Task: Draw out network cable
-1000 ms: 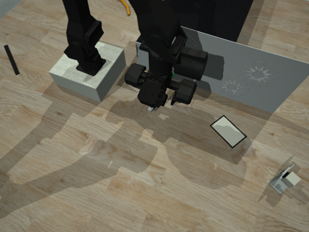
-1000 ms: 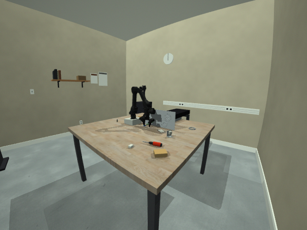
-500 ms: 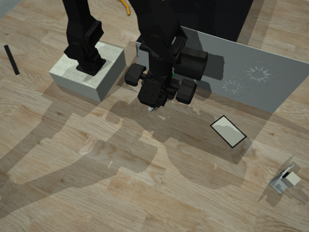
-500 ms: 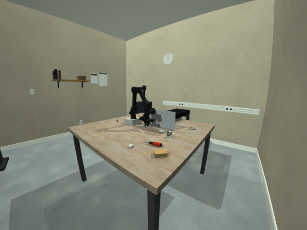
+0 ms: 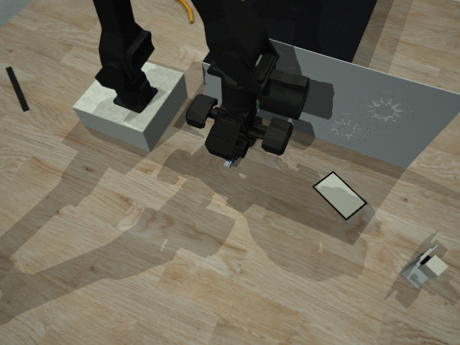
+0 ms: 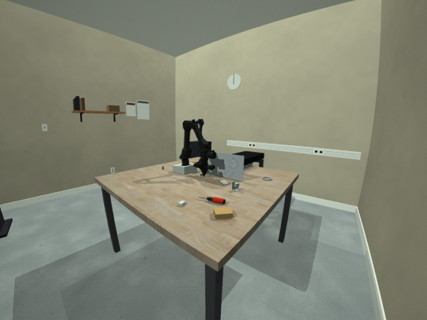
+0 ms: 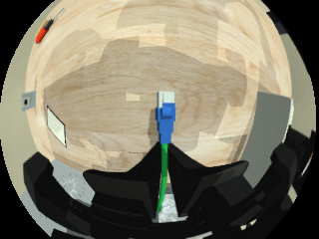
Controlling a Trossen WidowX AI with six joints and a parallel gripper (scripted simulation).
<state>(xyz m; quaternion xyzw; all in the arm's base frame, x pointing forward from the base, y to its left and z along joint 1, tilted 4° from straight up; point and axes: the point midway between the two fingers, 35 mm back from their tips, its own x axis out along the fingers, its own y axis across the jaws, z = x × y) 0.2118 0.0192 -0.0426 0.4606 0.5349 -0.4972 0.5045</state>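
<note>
The white rectangle is 21 cm ahead of my hand and 4 cm below it. The rest, counted from my hand: screwdriver 36 cm ahead, 32 cm to the right, 2 cm below; then orange cable 37 cm behind, 33 cm to the left, 4 cm below; then blue plug 4 cm to the right, 2 cm below.
</note>
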